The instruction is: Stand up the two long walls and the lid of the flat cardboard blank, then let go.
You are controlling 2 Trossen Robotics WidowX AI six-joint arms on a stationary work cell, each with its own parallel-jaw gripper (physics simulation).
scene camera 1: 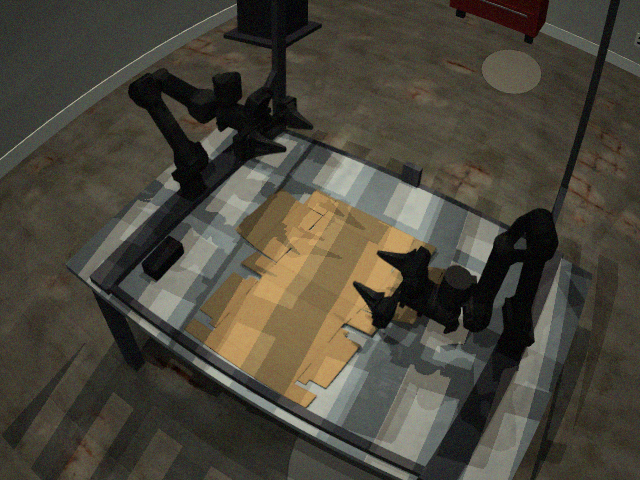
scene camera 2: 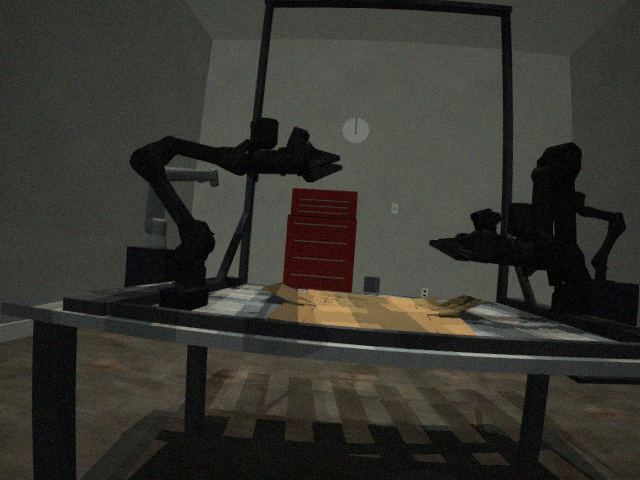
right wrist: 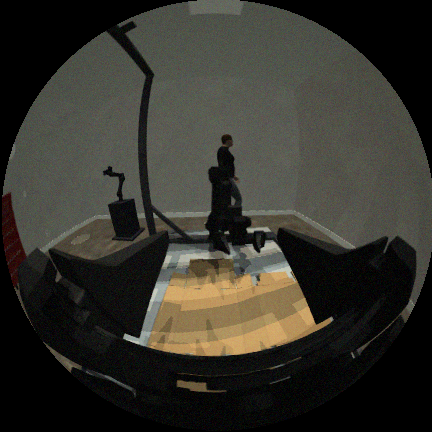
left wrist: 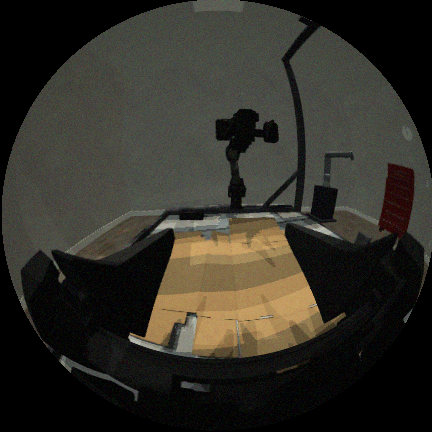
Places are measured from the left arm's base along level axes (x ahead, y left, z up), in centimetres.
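Pixels of known places: left gripper, between the fingertips: (scene camera 1: 365, 267) (scene camera 2: 433, 242) (right wrist: 244, 252) (left wrist: 230, 231); right gripper, between the fingertips: (scene camera 1: 299, 138) (scene camera 2: 341, 163) (right wrist: 224, 234) (left wrist: 254, 118); left arm's base, origin of its link: (scene camera 1: 511, 346) (scene camera 2: 567, 313); right arm's base, origin of its link: (scene camera 1: 192, 191) (scene camera 2: 189, 284) (left wrist: 235, 207).
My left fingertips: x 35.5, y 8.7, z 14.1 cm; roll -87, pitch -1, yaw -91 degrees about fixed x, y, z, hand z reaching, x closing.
For each thing: its top centre in the pictures, then the offset to it from my left fingertips. Level surfaces: height alone.
- black block, centre of its top: (scene camera 2: 186, 288) (scene camera 1: 161, 253) (left wrist: 190, 210) dx +46.6, dy +13.4, dz -12.4 cm
- table, height of its surface: dz -16.0 cm
- small dark block, centre of its top: (scene camera 1: 412, 166) (scene camera 2: 372, 276) (left wrist: 364, 234) dx +10.3, dy -45.5, dz -10.2 cm
The brown cardboard blank (scene camera 1: 310, 289) (scene camera 2: 372, 314) (left wrist: 225, 275) (right wrist: 230, 312) lies spread over the middle of the table, its long walls and lid low. A flap at its upper left (scene camera 1: 268, 224) (scene camera 2: 281, 292) tilts up slightly. A flap at its right (scene camera 1: 405, 314) (scene camera 2: 459, 304) also tilts up slightly and is partly hidden by the left gripper in scene camera 1. My left gripper (scene camera 1: 367, 268) (scene camera 2: 430, 242) (left wrist: 230, 231) is open and empty, above the blank's right part. My right gripper (scene camera 1: 298, 137) (scene camera 2: 340, 162) is open and empty, high near the back left, apart from the blank.
A black block (scene camera 1: 162, 258) (left wrist: 191, 215) lies on the table (scene camera 1: 418, 405) left of the blank. A dark rail runs along the table's front edge. A small dark block (scene camera 1: 412, 174) stands at the back edge. Gantry posts (scene camera 1: 279, 62) (scene camera 2: 506, 129) rise behind the arms.
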